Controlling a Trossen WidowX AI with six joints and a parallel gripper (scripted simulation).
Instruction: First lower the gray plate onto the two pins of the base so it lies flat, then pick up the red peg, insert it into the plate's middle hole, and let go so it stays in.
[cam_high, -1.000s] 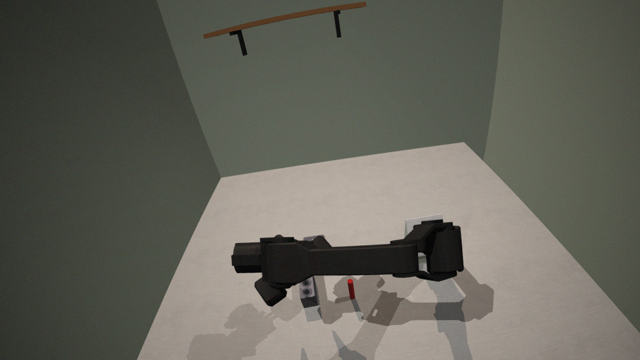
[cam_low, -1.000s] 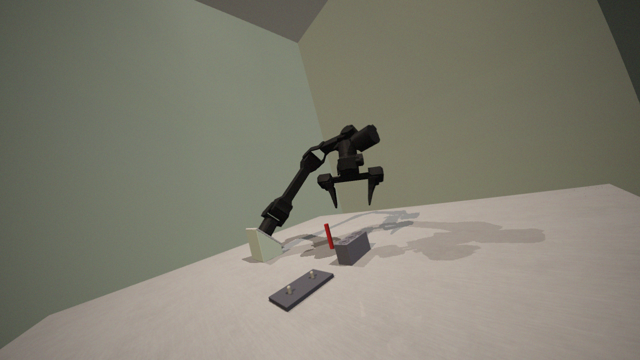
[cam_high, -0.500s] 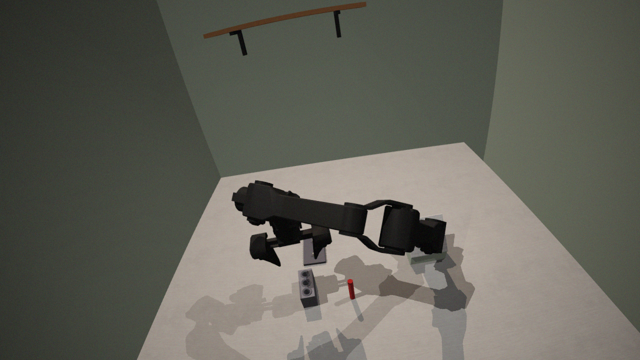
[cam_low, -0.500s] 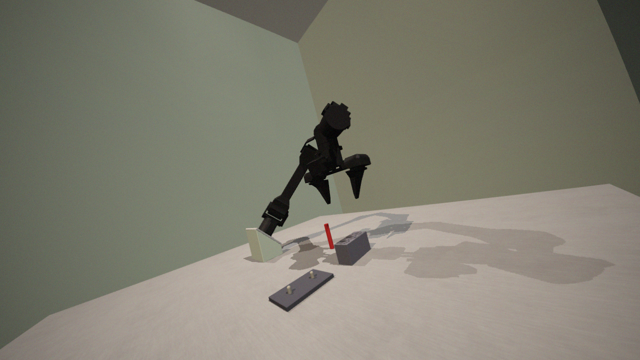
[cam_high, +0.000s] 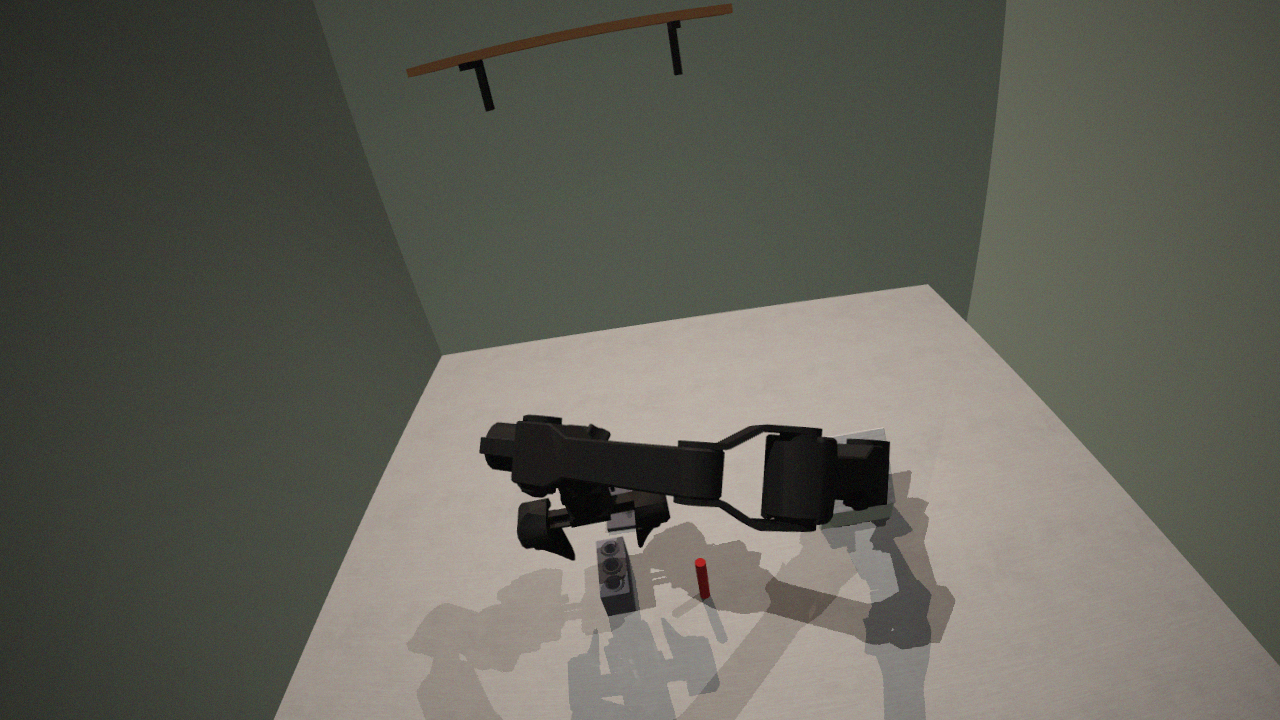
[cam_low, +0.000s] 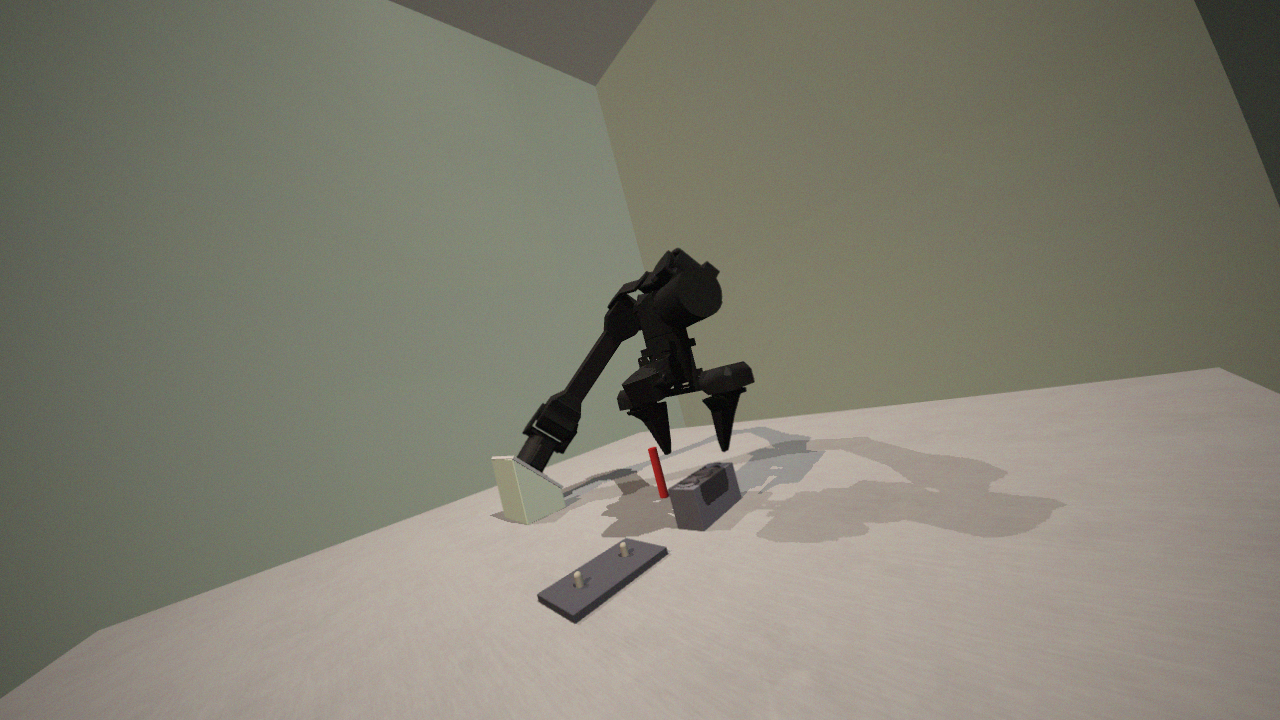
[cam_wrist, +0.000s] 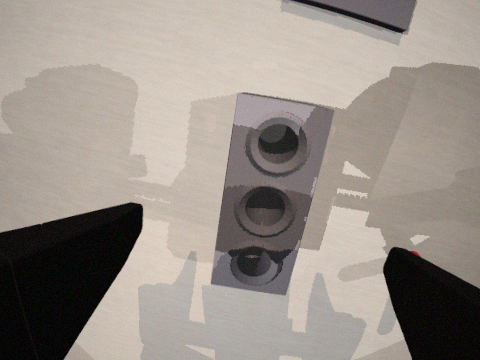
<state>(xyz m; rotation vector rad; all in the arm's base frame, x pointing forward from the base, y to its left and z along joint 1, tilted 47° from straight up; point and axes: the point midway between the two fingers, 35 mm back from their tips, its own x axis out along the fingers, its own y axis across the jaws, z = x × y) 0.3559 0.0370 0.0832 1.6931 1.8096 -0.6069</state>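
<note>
My gripper tip is 40 mm above the gray plate. Also, from my gripper tip: dark base: 10 mm behind, 160 mm to the right, 70 mm below; red peg: 120 mm behind, 30 mm to the left, 40 mm below.
</note>
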